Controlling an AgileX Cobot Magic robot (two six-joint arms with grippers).
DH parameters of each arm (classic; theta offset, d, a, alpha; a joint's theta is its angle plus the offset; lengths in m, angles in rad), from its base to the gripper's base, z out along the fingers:
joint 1: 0 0.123 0 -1.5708
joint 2: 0.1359 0 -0.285 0
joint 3: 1.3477 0 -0.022 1.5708
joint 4: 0 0.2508 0 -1.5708
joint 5: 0 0 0.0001 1.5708
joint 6: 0 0.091 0 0
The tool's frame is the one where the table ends.
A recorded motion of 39 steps. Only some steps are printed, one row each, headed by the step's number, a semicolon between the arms.
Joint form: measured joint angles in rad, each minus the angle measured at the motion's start. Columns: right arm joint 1, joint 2, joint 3, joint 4, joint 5, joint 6; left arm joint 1, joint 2, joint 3, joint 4, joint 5, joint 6.
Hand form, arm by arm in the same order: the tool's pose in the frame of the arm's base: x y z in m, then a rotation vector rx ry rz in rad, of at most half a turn. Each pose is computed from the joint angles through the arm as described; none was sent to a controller.
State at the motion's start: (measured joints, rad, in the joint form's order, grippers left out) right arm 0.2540 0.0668 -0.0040 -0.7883 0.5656 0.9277; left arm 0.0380 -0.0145 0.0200 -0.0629 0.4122 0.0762
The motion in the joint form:
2: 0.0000 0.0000 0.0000 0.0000 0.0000 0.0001; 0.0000 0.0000 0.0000 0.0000 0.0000 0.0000
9: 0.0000 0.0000 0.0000 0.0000 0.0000 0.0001; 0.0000 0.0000 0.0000 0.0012 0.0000 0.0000
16: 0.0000 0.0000 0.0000 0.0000 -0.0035 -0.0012; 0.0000 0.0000 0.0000 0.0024 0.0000 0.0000
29: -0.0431 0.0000 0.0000 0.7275 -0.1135 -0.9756; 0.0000 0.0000 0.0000 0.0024 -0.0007 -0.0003
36: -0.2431 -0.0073 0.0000 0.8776 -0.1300 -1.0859; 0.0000 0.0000 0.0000 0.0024 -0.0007 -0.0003
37: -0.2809 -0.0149 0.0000 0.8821 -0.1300 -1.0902; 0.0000 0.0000 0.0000 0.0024 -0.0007 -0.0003
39: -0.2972 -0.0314 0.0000 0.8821 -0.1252 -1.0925; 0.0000 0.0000 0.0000 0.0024 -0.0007 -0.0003
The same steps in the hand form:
2: 0.0558 -0.0213 0.1759 0.2232 1.9237 -0.0660; 0.0514 -0.0003 0.1704 -0.0014 1.9005 0.0145
9: 0.0558 -0.0213 0.1759 0.2232 1.9237 -0.0660; 0.0514 -0.0003 0.1704 -0.0007 1.9005 0.0157
16: 0.0559 -0.0211 0.1761 0.2200 1.9217 -0.0644; 0.0513 -0.0003 0.1703 0.0001 1.9006 0.0169
29: 0.0531 0.0089 0.1707 -0.2950 1.9760 0.0431; 0.0514 -0.0003 0.1704 -0.0002 1.8999 0.0167
36: 0.0540 0.0040 0.1726 -0.1114 1.9697 -0.0061; 0.0514 -0.0003 0.1704 -0.0002 1.8999 0.0167
37: 0.0537 0.0022 0.1730 -0.0755 1.9638 -0.0295; 0.0514 -0.0003 0.1704 -0.0002 1.8999 0.0167
39: 0.0528 0.0014 0.1735 -0.0622 1.9526 -0.0422; 0.0514 -0.0003 0.1704 -0.0002 1.8999 0.0167

